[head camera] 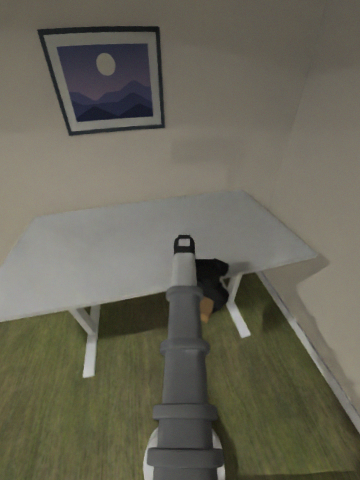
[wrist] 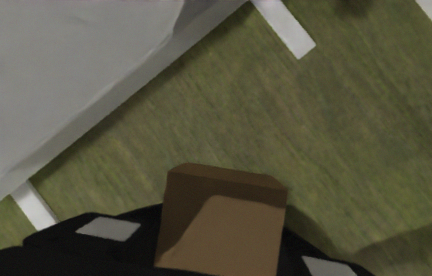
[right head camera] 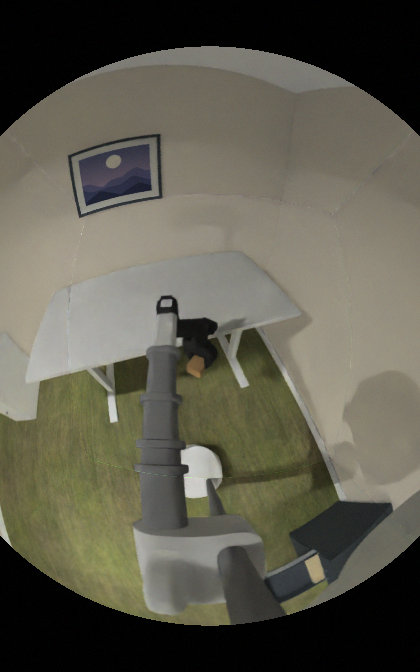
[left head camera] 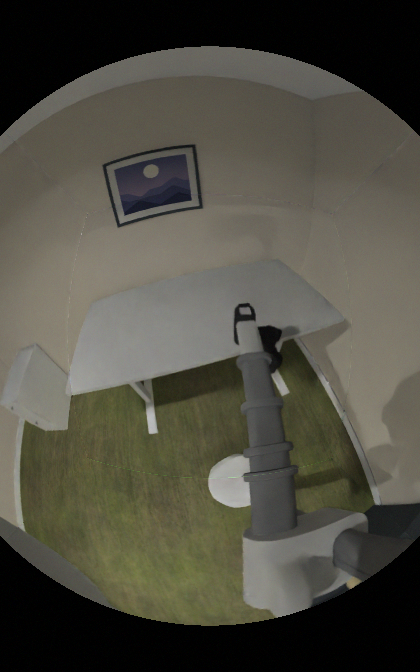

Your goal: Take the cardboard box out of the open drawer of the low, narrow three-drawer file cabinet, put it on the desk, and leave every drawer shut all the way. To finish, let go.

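Observation:
My gripper [right head camera: 197, 354] [wrist: 219, 230] is shut on the brown cardboard box [head camera: 206, 309] [right head camera: 195, 367] [wrist: 230, 230]. The box hangs over the floor, just in front of the front edge of the desk [head camera: 115, 250] [left head camera: 165, 330] [right head camera: 110, 310] [wrist: 75, 65], towards its right end. The fingers are partly hidden by the wrist and the box. The dark file cabinet [right head camera: 345, 522] stands at the lower right of the right head view. One drawer [right head camera: 290, 581] is open, with a beige item [right head camera: 315, 568] in it. The lower drawers are hidden.
White legs [head camera: 89, 352] [right head camera: 113, 400] carry the desk. A pale cabinet [left head camera: 37, 390] [right head camera: 17, 382] stands left of the desk. A round white object [left head camera: 230, 480] [right head camera: 202, 467] is on the floor below the arm. The right wall is close to the desk's right end.

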